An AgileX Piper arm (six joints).
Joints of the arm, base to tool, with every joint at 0 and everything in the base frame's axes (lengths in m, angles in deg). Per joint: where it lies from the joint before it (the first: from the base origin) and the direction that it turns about. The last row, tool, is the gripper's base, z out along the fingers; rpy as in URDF.
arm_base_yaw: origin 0 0 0.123 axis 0 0 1
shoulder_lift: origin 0 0 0 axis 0 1 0
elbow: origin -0.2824 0 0.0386 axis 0 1 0
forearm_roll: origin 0.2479 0 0.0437 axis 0.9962 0 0.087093
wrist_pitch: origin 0 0 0 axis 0 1 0
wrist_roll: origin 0.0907 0 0.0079 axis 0.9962 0 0.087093
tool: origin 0 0 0 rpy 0 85.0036 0
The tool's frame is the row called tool.
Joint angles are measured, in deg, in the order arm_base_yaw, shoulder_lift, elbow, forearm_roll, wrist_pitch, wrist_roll. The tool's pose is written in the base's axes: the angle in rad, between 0 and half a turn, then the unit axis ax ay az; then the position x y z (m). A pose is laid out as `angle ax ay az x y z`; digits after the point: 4 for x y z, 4 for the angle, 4 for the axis.
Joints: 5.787, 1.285, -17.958, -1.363, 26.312, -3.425
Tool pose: 1.6517 -0.0861 0.9963 0.0039 0.0341 0.0025 0.2735
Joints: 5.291, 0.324, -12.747, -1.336, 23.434, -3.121
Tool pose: 1.6757 -0.0798 0.9968 0.0028 0.0410 0.0029 0.2496
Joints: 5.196, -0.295, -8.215, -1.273, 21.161, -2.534
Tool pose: 1.7044 -0.0742 0.9972 0.0072 0.0462 0.0035 0.2279
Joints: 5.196, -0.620, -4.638, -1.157, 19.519, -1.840
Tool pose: 1.7326 -0.0680 0.9976 0.0134 0.0498 0.0039 0.2101
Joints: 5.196, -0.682, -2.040, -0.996, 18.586, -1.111
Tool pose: 1.7609 -0.0609 0.9979 0.0199 0.0519 0.0042 0.1965
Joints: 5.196, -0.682, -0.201, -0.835, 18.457, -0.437
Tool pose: 1.7911 -0.0542 0.9982 0.0254 0.0530 0.0044 0.1859
